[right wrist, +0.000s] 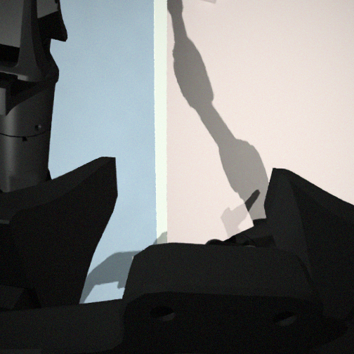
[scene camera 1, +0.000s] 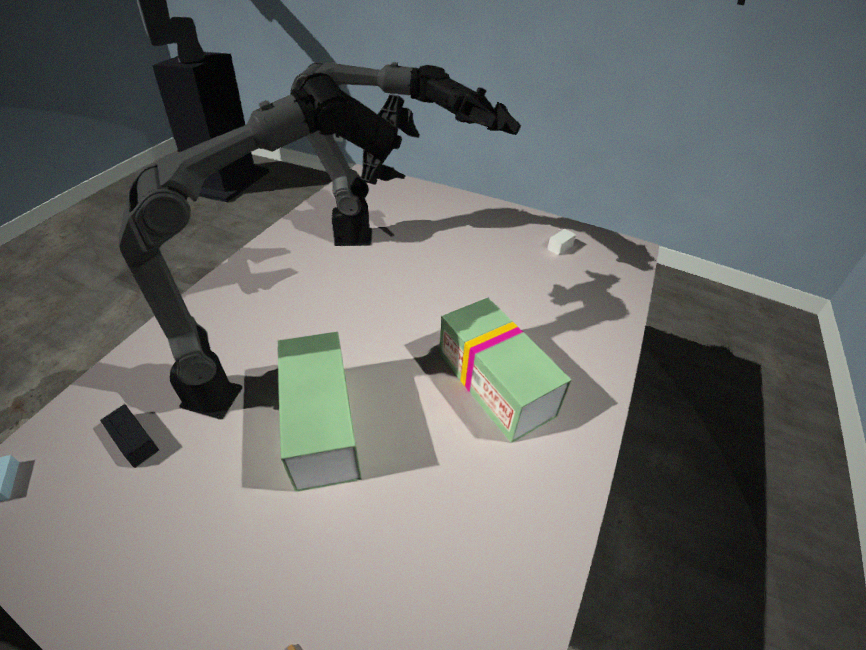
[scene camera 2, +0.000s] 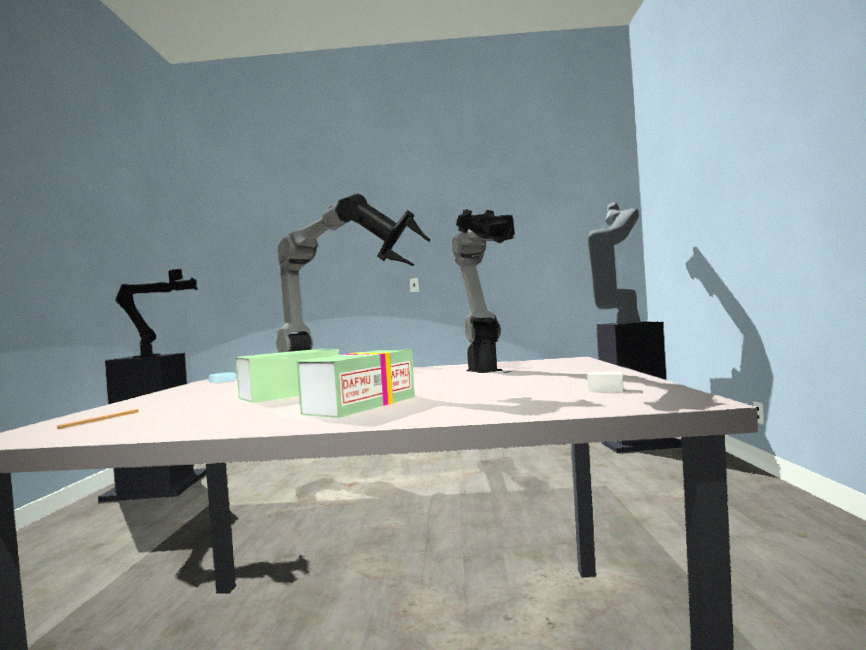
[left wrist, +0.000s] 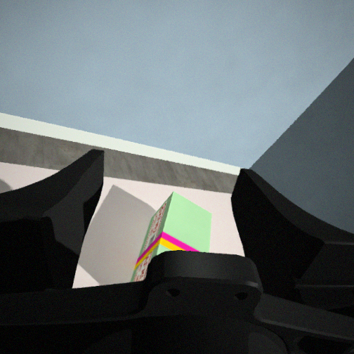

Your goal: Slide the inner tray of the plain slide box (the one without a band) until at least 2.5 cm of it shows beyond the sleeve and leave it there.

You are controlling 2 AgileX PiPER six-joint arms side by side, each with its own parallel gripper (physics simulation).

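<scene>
The plain green slide box [scene camera 1: 314, 405] [scene camera 2: 276, 375] lies on the table beside the banded box. Its pale inner tray [scene camera 1: 323, 468] [scene camera 2: 244, 377] shows as an end face about level with the sleeve's edge; the opposite end is hidden. The banded green box [scene camera 1: 528, 367] [scene camera 2: 358, 386] [left wrist: 190, 220] has a yellow and magenta band and red print. My left gripper [scene camera 1: 514, 127] [left wrist: 171, 175] is open and empty, high above the table; its fingers are unclear in scene camera 2. My right gripper [scene camera 1: 409, 154] [scene camera 2: 421, 252] [right wrist: 192, 181] is open and empty, raised above the table, away from both boxes.
A white block [scene camera 1: 561, 242] [scene camera 2: 605, 382] lies near a table edge. A black block [scene camera 1: 130, 436] lies beside the right arm's base, with a light blue block [scene camera 1: 6, 477] [scene camera 2: 222, 377] farther left. An orange stick [scene camera 2: 97, 419] lies near the table's left side. The two arms stand near each other.
</scene>
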